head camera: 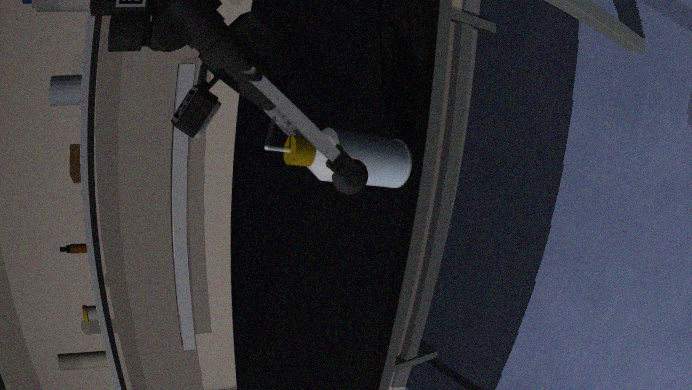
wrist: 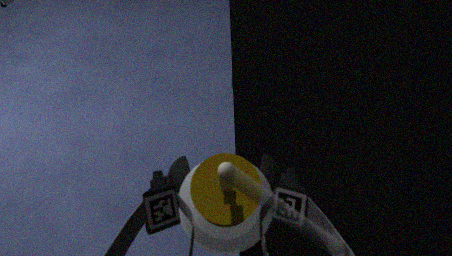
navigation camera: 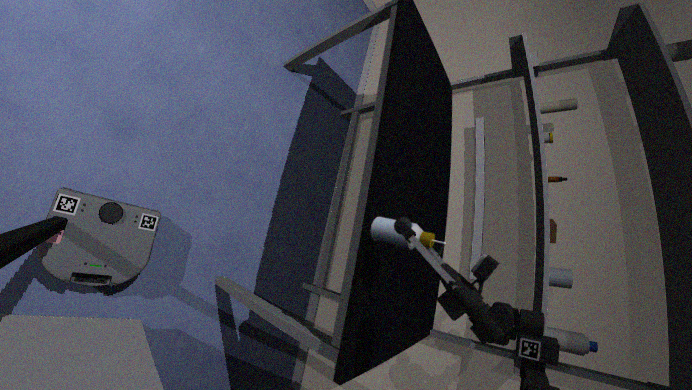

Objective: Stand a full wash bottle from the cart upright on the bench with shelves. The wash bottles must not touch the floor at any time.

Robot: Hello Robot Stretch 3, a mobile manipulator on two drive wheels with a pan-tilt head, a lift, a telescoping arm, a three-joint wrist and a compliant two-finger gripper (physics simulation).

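Where they show: gripper, fingertip midpoint: (head camera: pixel 347 180) (navigation camera: pixel 402 222); robot's base, link origin: (navigation camera: pixel 111 211).
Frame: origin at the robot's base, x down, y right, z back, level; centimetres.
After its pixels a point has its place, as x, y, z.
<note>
The wash bottle (head camera: pixel 385 162) @(-98.5, 46.2, -11.7) (navigation camera: pixel 386 230) @(-99.0, 46.2, -11.8) (wrist: pixel 220 240) has a pale body, a yellow cap and a thin bent spout. It is about upright, in pictures that are turned sideways. My gripper (head camera: pixel 340 155) @(-101.5, 49.2, -14.4) (navigation camera: pixel 409 231) @(-101.5, 49.2, -14.4) (wrist: pixel 224 173) @(-101.5, 49.2, -14.4) is shut on it, with one finger on each side below the cap. In the head and navigation views the bottle shows against the black top of the bench (head camera: pixel 320 275) @(-91.4, 71.0, -38.2) (navigation camera: pixel 400 150) @(-91.4, 62.4, -40.8) (wrist: pixel 350 75), near its front edge. I cannot tell whether its base touches the top. The liquid level is not readable.
A raised shelf (head camera: pixel 93 200) (navigation camera: pixel 539 200) runs behind the bench top and bears a beaker (head camera: pixel 66 90) @(-141.8, 106.9, -6.4) (navigation camera: pixel 561 277) @(-142.5, 106.8, -6.7), a brown block (head camera: pixel 75 163) @(-139.5, 109.6, -24.0) and a small amber bottle (head camera: pixel 77 248) @(-141.0, 111.0, -46.2). A blue-capped bottle (navigation camera: pixel 567 341) @(-145.5, 107.3, 15.3) stands beside my wrist in the navigation view. My base (navigation camera: pixel 110 245) @(-16.0, 2.8, 11.2) is on the blue floor.
</note>
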